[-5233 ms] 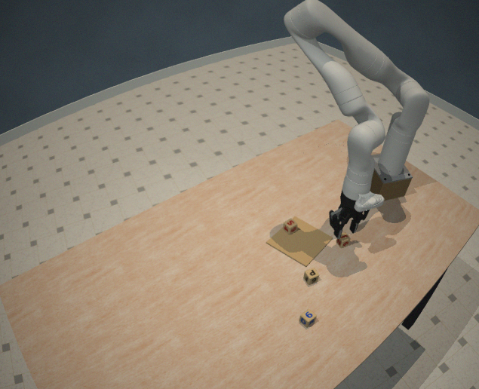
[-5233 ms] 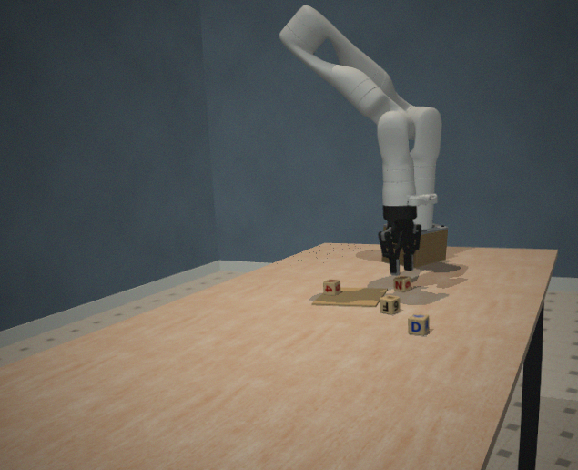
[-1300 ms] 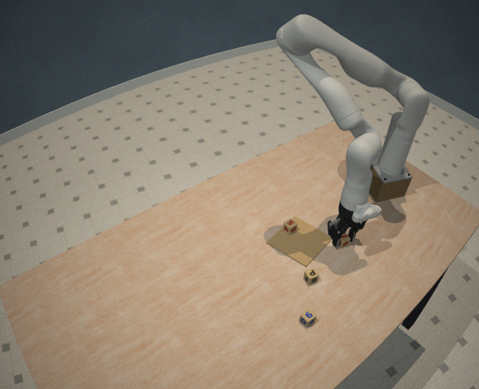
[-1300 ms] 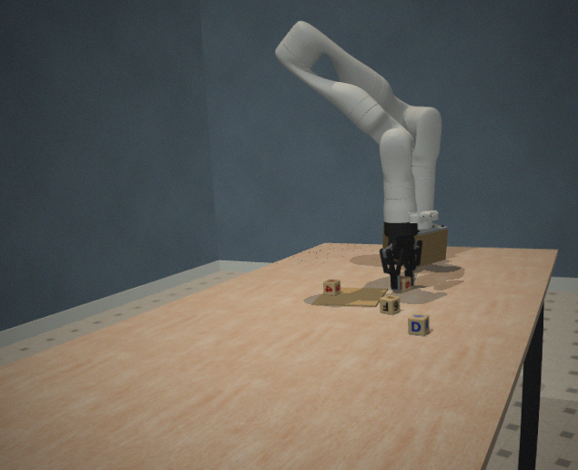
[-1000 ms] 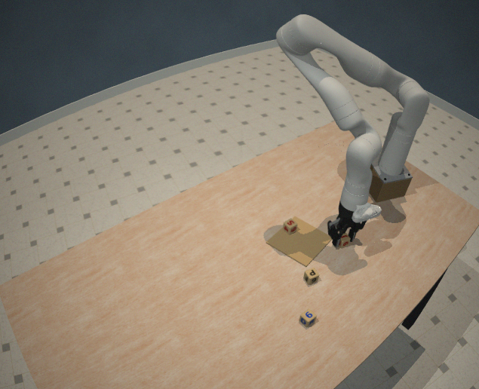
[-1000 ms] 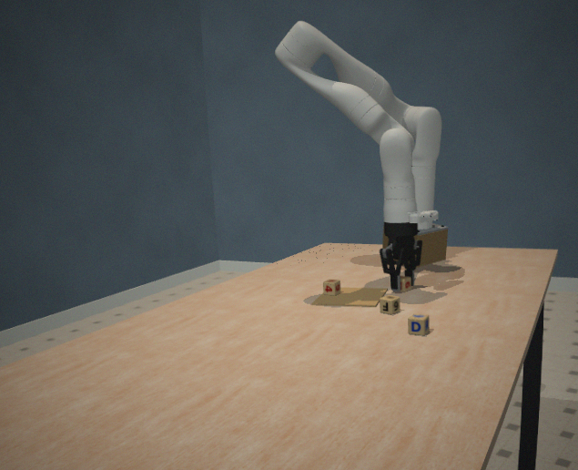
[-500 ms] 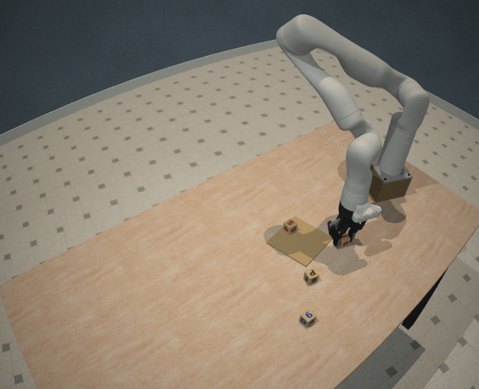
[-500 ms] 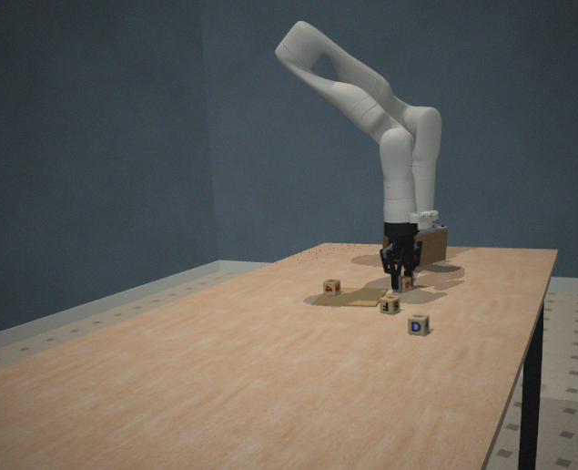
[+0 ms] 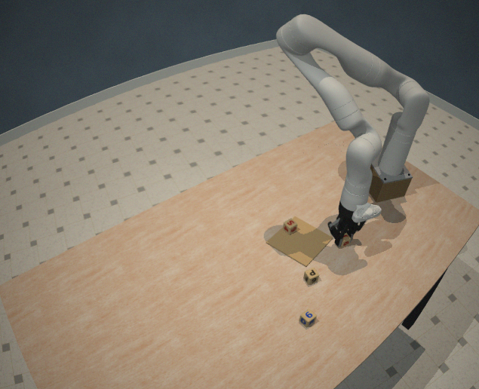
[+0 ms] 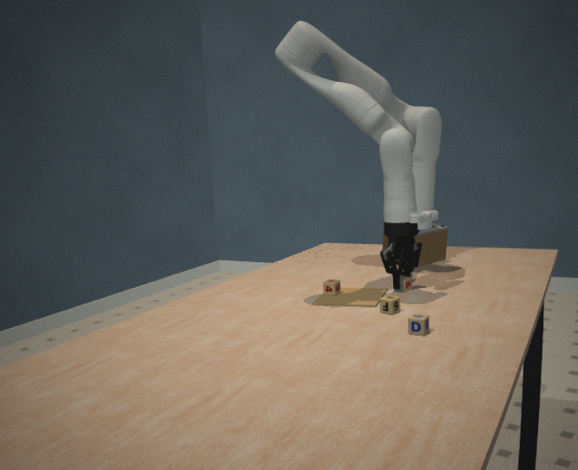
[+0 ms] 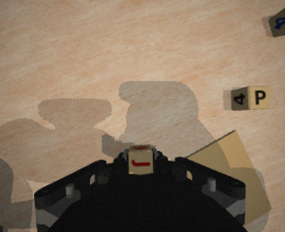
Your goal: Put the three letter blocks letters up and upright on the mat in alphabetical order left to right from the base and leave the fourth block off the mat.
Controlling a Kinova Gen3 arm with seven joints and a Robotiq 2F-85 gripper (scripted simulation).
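The tan mat is 8 cm ahead of my hand, 10 cm to the right of it and 2 cm below it.
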